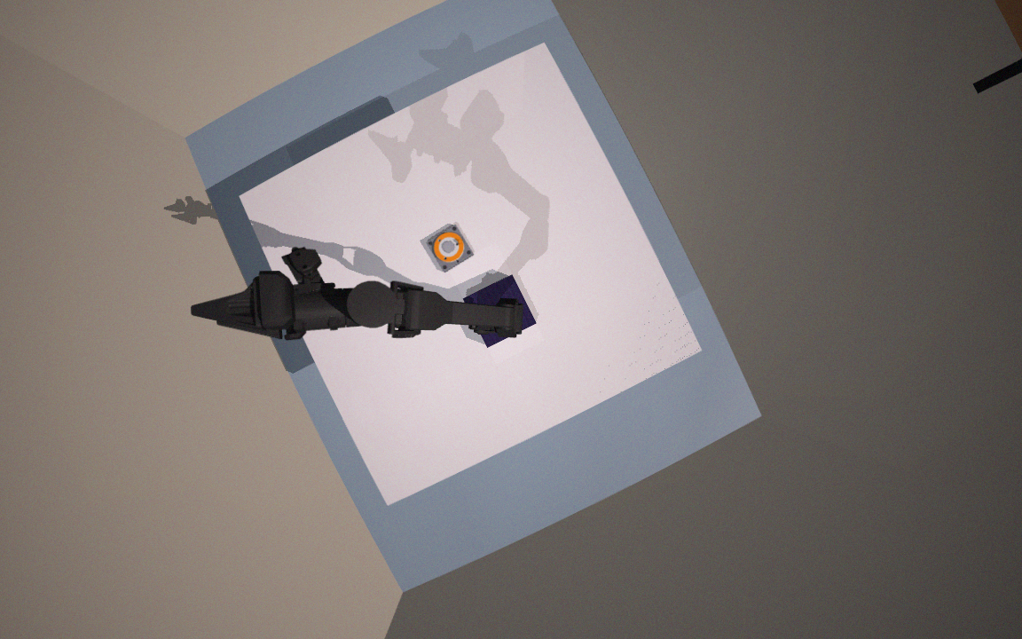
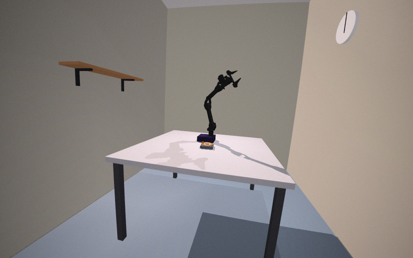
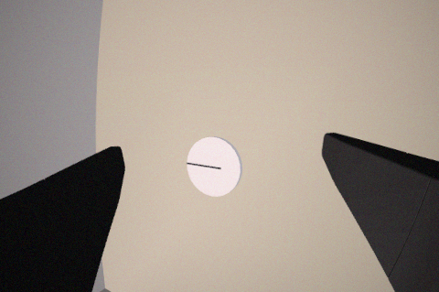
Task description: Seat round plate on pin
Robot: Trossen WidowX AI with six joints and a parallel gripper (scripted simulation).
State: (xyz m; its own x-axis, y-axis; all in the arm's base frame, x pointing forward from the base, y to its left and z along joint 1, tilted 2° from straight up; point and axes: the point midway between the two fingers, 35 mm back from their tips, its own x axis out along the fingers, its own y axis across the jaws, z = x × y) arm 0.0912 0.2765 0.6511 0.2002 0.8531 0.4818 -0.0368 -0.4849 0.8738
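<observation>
Now: gripper tip 18 cm short of the grey square base, 23 cm to the left of it and 72 cm above it.
</observation>
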